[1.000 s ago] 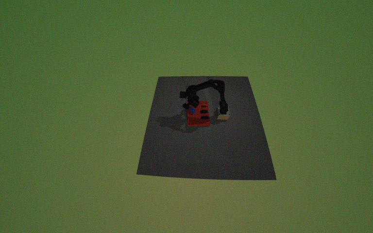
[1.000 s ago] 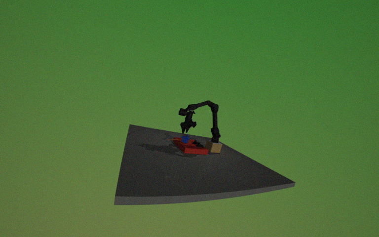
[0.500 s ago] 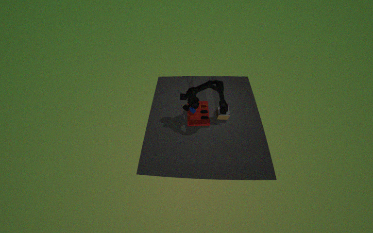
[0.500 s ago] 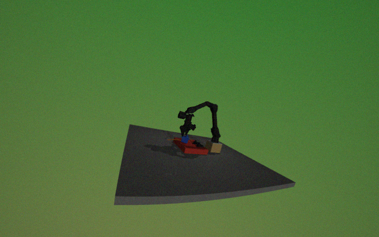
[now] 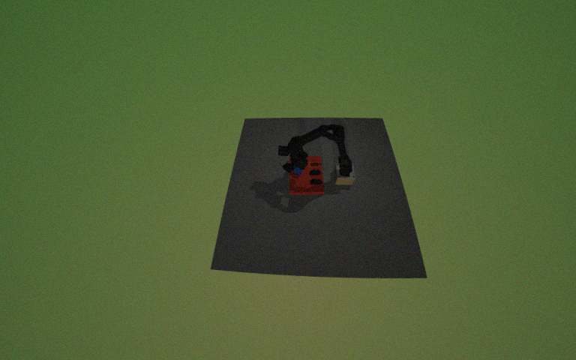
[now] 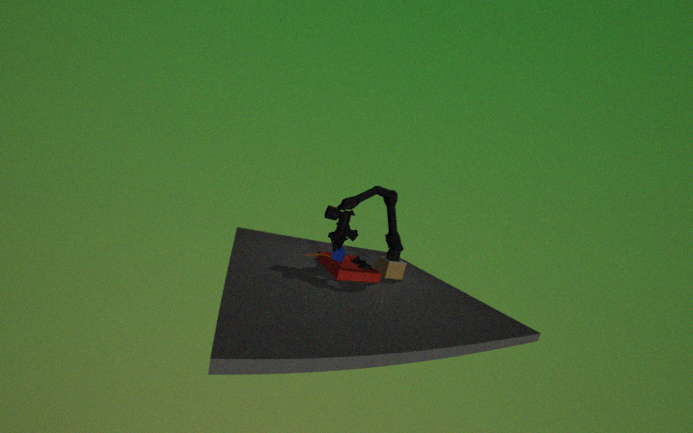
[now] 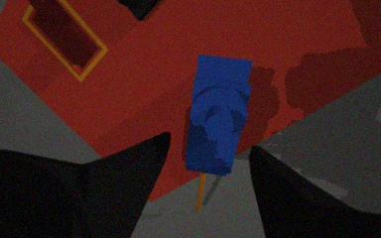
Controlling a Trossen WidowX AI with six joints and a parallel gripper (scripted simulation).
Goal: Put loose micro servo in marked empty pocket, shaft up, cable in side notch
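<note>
Now: gripper tip 3 cm past the red deck, 1 cm to the right of it and 7 cm above it.
</note>
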